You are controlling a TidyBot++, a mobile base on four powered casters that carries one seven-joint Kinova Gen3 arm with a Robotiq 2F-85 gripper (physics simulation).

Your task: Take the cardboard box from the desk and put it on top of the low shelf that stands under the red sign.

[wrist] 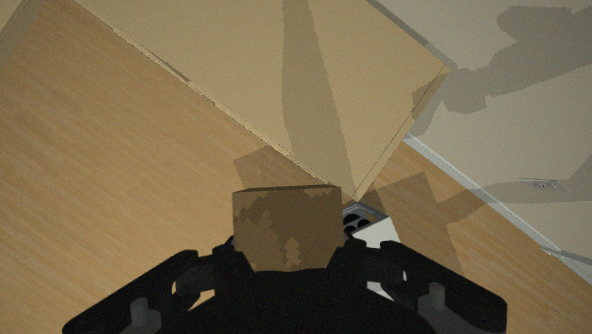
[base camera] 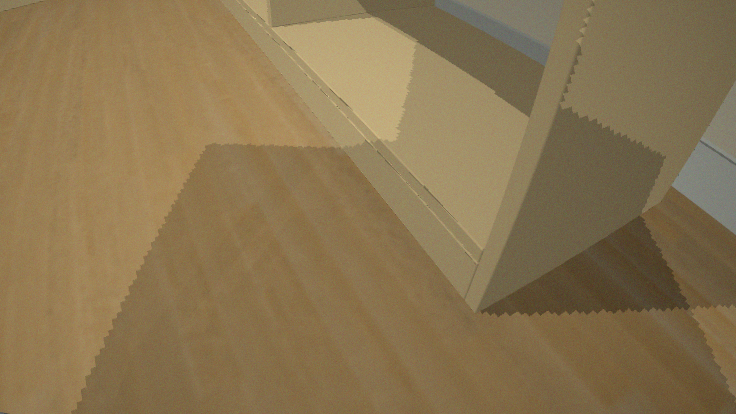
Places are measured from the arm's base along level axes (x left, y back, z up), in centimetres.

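Pixels of known places: gripper, fingertip midpoint: [wrist: 290, 238].
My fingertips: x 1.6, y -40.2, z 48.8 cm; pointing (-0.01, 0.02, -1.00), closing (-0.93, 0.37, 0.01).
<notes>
Behind a point stands the place of what it marks.
The cardboard box [wrist: 287, 225] @(x 0.8, y -42.6, z 53.5 cm) is between the two black fingers of my gripper [wrist: 290, 238] @(x 1.6, y -40.3, z 48.8 cm), which is shut on it, low in the middle of the wrist view. The low shelf's pale top board [wrist: 240, 75] @(x 0.7, y -66.3, z 21.3 cm) fills the upper middle of the wrist view, seen from above. The box shows just below the board's near corner in that view; its height above the board cannot be told. In the base camera view the shelf [base camera: 514, 205] @(x -11.0, y -32.1, z -25.2 cm) shows its side panel, bottom board and front edge at the upper right. The red sign does not show in either view.
Wooden floor [wrist: 100, 150] @(x 82.5, y -89.5, z -39.7 cm) [base camera: 128, 102] @(x 43.2, y -69.8, z -39.7 cm) lies in front of the shelf. The wall [wrist: 540, 135] @(x -67.4, y -24.4, z 14.8 cm) with a white baseboard runs behind it. A white and dark part of the robot base [wrist: 380, 232] @(x -19.9, y -11.6, z -1.4 cm) shows beside the box, near the shelf's corner. Shadows fall on floor, shelf and wall.
</notes>
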